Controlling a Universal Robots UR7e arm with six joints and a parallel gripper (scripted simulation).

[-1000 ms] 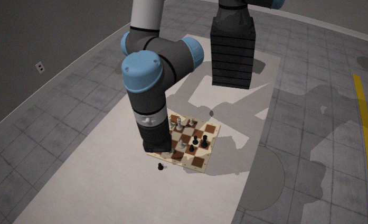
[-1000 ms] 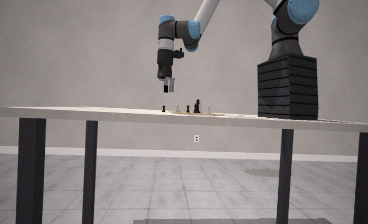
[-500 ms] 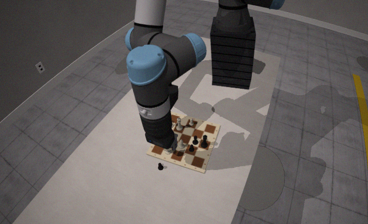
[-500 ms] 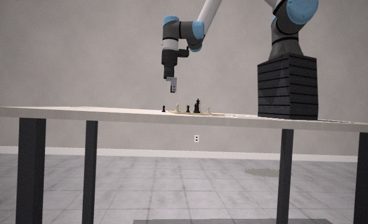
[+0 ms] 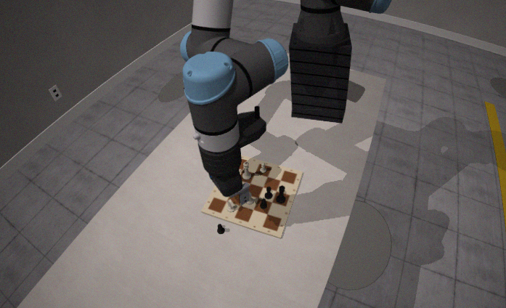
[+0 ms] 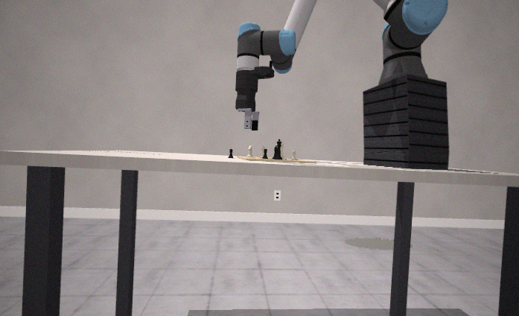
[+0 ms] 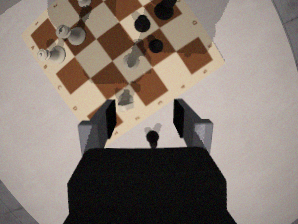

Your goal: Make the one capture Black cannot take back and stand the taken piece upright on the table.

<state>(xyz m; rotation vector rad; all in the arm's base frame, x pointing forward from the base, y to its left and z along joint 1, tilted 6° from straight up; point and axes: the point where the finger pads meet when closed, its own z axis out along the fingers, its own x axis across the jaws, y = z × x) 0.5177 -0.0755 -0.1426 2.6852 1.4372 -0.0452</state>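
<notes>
My hand is 11 cm above the chessboard, 8 cm past it and 1 cm to the right of it. Round my hand: black king 8 cm to the left, 8 cm below, 8 cm behind.
</notes>
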